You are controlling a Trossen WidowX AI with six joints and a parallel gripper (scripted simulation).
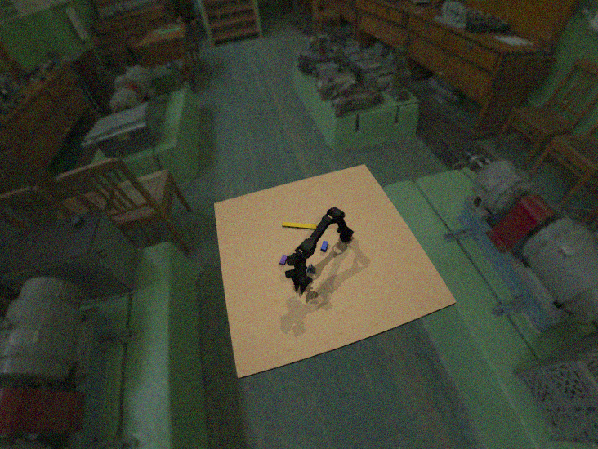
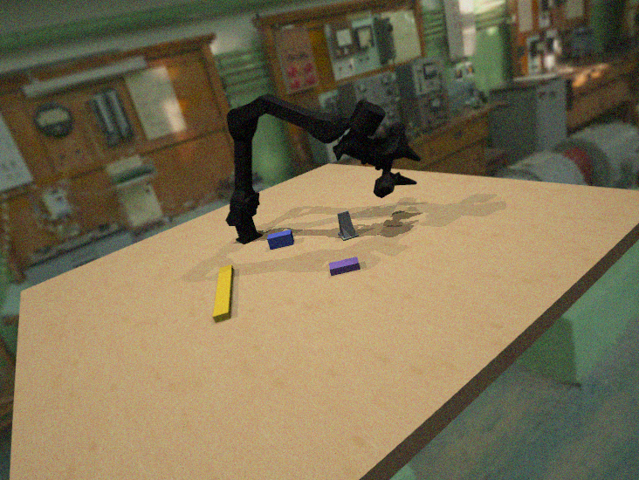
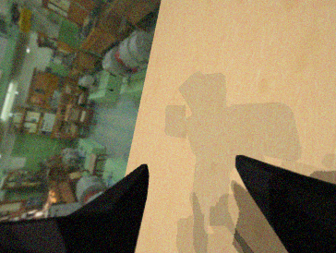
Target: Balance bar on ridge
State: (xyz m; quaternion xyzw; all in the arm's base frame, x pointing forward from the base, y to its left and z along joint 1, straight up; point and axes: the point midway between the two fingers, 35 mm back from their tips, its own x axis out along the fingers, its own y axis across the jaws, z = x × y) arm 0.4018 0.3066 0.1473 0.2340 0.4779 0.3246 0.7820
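My gripper tip is 150 mm past the yellow bar, 530 mm to the left of it and 120 mm above it. The rest, counted from my gripper tip: blue block: 250 mm behind, 300 mm to the right, 110 mm below; then purple block: 30 mm ahead, 300 mm to the right, 120 mm below.
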